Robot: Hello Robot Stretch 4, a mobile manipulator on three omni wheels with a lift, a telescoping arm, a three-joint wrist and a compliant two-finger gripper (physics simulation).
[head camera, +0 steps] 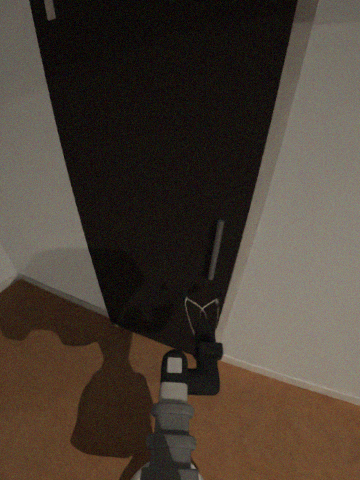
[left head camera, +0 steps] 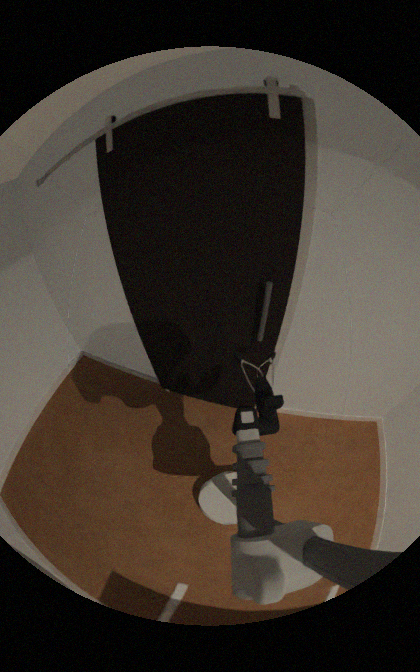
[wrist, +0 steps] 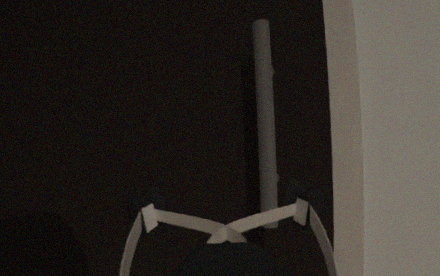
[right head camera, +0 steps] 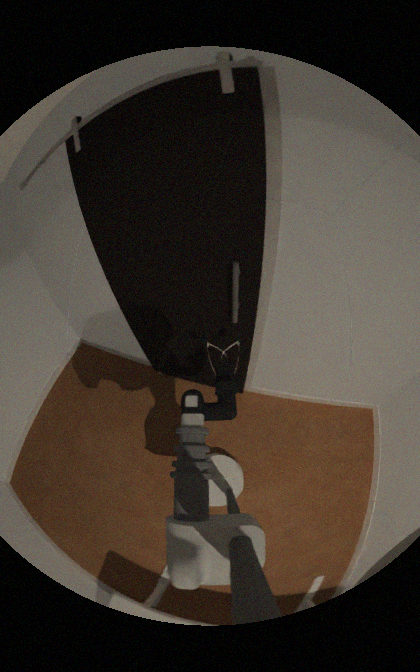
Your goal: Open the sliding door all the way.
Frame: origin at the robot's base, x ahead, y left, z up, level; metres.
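Seen in the pictures: gripper, fingertip midpoint: (head camera: 200, 289) (left head camera: 253, 350) (wrist: 224, 199) (right head camera: 221, 333); robot's base, origin of the base link: (left head camera: 227, 496) (right head camera: 215, 478).
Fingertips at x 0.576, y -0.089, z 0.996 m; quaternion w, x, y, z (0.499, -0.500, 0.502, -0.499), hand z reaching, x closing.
Note:
Pixels of each thing's top centre, then the offset from my fingertips to it. "*": a spot on its surface instead. Level surfaces: height alone.
- grey vertical bar handle, surface spot: (wrist: 266, 120) (right head camera: 235, 296) (head camera: 215, 253) (left head camera: 264, 314) * 0.132 m ahead, 0.065 m right, 0.080 m up
- bracket, surface spot: (left head camera: 274, 102) * 0.193 m ahead, 0.082 m right, 0.967 m up
- Brown floor, its level: 1.024 m down
The dark sliding door (head camera: 160, 125) (left head camera: 200, 225) (right head camera: 175, 200) (wrist: 100, 100) stands upright, its right edge at a light frame strip; no gap shows there. A grey vertical bar handle (head camera: 216, 250) (left head camera: 265, 311) (right head camera: 235, 292) (wrist: 266, 120) is on it near the right edge. My gripper (head camera: 202, 299) (left head camera: 257, 357) (right head camera: 223, 343) (wrist: 224, 199) is open with nothing between the fingertips. In the head views it shows below the handle. In the wrist view the handle rises right of the gripper's centre, its lower end behind the right finger's strip. The exact distance to it is unclear.
A rail (left head camera: 70, 156) runs above the door and on to the left; a bracket (left head camera: 274, 102) (right head camera: 226, 77) hangs from it. Light wall (head camera: 310, 250) (wrist: 400, 125) stands right of the door. A side wall (left head camera: 30, 360) stands at the left. Brown floor (head camera: 280, 425) lies below.

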